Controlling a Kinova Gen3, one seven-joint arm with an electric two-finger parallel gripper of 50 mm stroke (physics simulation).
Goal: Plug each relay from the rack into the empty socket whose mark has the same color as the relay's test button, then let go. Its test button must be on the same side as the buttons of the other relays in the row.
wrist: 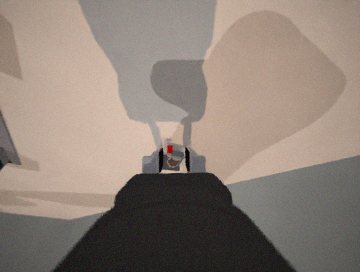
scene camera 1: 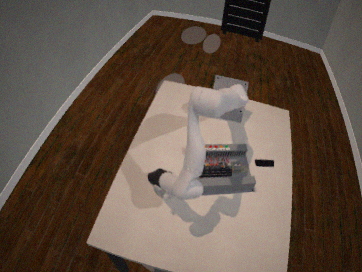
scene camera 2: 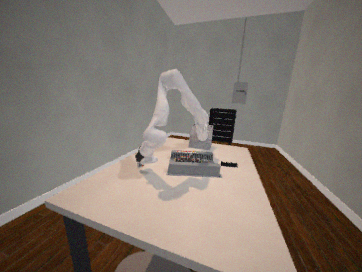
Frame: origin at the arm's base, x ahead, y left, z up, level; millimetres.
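Seen in the pictures: gripper, fingertip midpoint: [wrist: 174,156] [scene camera 2: 140,164]; arm's base, origin of the base link: [scene camera 2: 202,136].
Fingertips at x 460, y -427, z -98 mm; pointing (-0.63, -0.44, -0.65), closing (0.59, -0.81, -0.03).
Pixels of each thing's top centre, then the offset from my fingertips to it.
- relay with a red test button, middle of its top: [wrist: 172,165] dx -8, dy -2, dz +9 mm
- black rack, middle of its top: [scene camera 1: 265,161] [scene camera 2: 229,162] dx -101, dy +586, dz +11 mm
- slotted duct, middle of its top: [scene camera 1: 219,147] [scene camera 2: 192,151] dx -157, dy +328, dz +51 mm
A relay with a red test button [wrist: 171,154] is between the fingers in the wrist view, low over the table. My gripper [wrist: 174,156] [scene camera 2: 141,164] is shut on it, beyond the left side of the panel. The relay is too small to make out in the scene views. The grey panel [scene camera 1: 232,185] [scene camera 2: 194,169] carries a row of sockets and relays [scene camera 1: 217,165], partly hidden by the arm. Red, orange and green marks [scene camera 1: 221,147] show along its far side. The black rack [scene camera 1: 264,163] [scene camera 2: 229,164] lies right of the panel; relays in it cannot be made out.
The panel's raised grey walls and slotted duct [scene camera 1: 235,148] stand up beside the relay row. Part of the panel [wrist: 7,142] shows at the left edge of the wrist view. The arm's mounting plate [scene camera 1: 231,82] is at the table's far end. The table's left edge is near the gripper.
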